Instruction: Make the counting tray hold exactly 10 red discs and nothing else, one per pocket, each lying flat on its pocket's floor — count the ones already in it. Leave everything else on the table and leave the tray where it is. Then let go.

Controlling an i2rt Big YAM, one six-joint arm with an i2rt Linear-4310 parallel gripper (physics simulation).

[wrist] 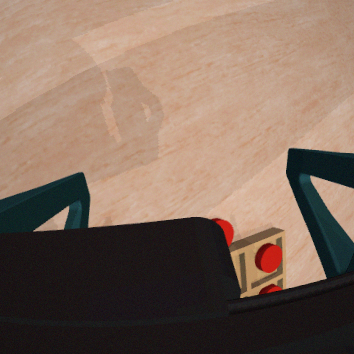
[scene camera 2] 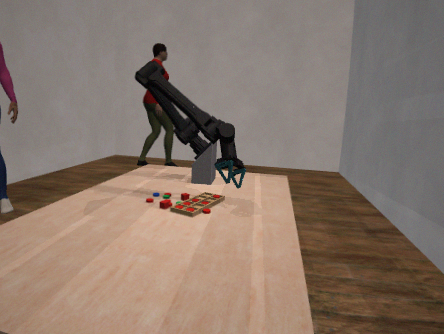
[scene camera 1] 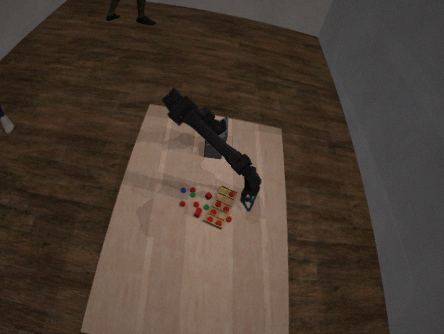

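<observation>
The tan counting tray has two rows of pockets and holds several red discs; one disc is at the end nearer the arm's base, another in a corner pocket at the other end. A loose red disc lies beside the tray on the gripper's side. More red discs lie on the opposite side. My gripper is open and empty, above the table beside the tray. The wrist housing hides most of the tray in the wrist view.
On the tray's far side from the gripper are a blue disc, green discs and red blocks. The arm's grey base stands at the table's back. People stand beyond the table.
</observation>
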